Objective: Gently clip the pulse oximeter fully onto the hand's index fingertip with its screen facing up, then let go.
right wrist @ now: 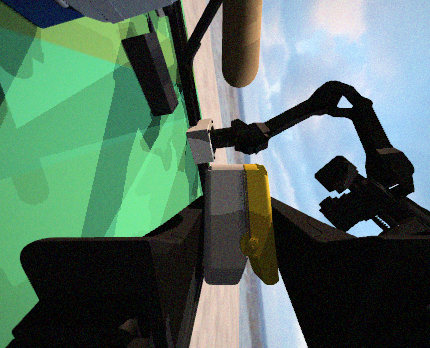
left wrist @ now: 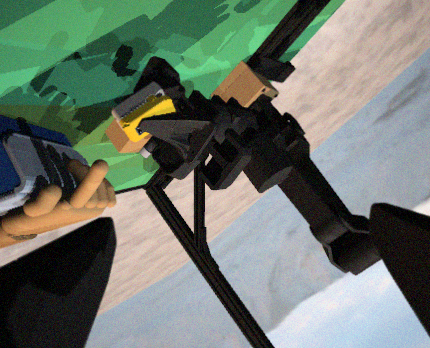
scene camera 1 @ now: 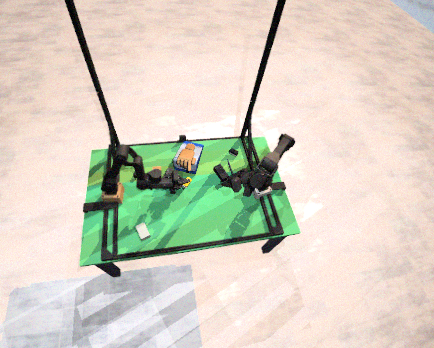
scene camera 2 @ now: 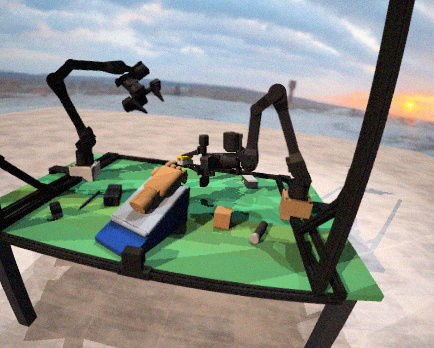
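Seen in the pictures: left gripper, fingertip midpoint: (right wrist: pixel 366 214) (left wrist: pixel 242 223) (scene camera 1: pixel 224 181) (scene camera 2: pixel 155 106); right gripper, fingertip midpoint: (right wrist: pixel 233 202) (left wrist: pixel 131 112) (scene camera 1: pixel 189 182) (scene camera 2: pixel 181 160); left arm's base, link origin: (right wrist: pixel 212 139) (scene camera 2: pixel 84 163); right arm's base, link origin: (left wrist: pixel 256 106) (scene camera 1: pixel 111 189) (scene camera 2: pixel 297 196).
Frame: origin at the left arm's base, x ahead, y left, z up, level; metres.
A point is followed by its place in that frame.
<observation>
The pulse oximeter (scene camera 1: pixel 188 182) @(x 0.431, y -0.115, z 0.098 m) (scene camera 2: pixel 184 159) @(x 0.433, y -0.147, z 0.092 m) (left wrist: pixel 150 116) @(x 0.431, y -0.116, z 0.098 m) (right wrist: pixel 225 225) @(x 0.449, y -0.137, z 0.080 m) has a grey half and a yellow half, yellow uppermost in scene camera 2; its screen cannot be made out. My right gripper (right wrist: pixel 233 202) @(x 0.421, y -0.125, z 0.082 m) is shut on it. The tan hand (scene camera 1: pixel 186 157) @(x 0.388, y -0.275, z 0.105 m) (scene camera 2: pixel 162 182) @(x 0.375, y -0.338, z 0.080 m) (left wrist: pixel 45 217) @(x 0.352, y -0.277, z 0.089 m) lies on a sloped stand (scene camera 2: pixel 120 241) @(x 0.282, y -0.470, z -0.032 m). Its extended index finger (left wrist: pixel 91 183) (right wrist: pixel 241 45) is apart from the oximeter; in the right wrist view a gap shows between the fingertip and the oximeter's near end. My left gripper (scene camera 2: pixel 153 105) @(x 0.300, y 0.025, z 0.255 m) (left wrist: pixel 242 223) @(x 0.300, y 0.025, z 0.255 m) is open and empty, raised above the table, away from the hand.
A black block (scene camera 1: pixel 220 171) @(x 0.189, y -0.195, z -0.025 m) (scene camera 2: pixel 112 195) @(x 0.192, y -0.232, z -0.025 m) (right wrist: pixel 150 72) @(x 0.209, y -0.200, z -0.035 m), a thin dark rod (scene camera 2: pixel 90 199) @(x 0.106, y -0.218, z -0.053 m) and a small black object (scene camera 2: pixel 55 210) @(x 0.045, y -0.344, z -0.031 m) lie beyond the stand. An orange cube (scene camera 2: pixel 222 217) @(x 0.558, y -0.349, z -0.021 m), a dark cylinder (scene camera 2: pixel 258 232) @(x 0.659, y -0.407, z -0.033 m) and a white box (scene camera 1: pixel 143 231) @(x 0.733, y 0.023, z -0.029 m) (scene camera 2: pixel 249 181) @(x 0.724, y -0.022, z -0.029 m) also lie on the table.
</observation>
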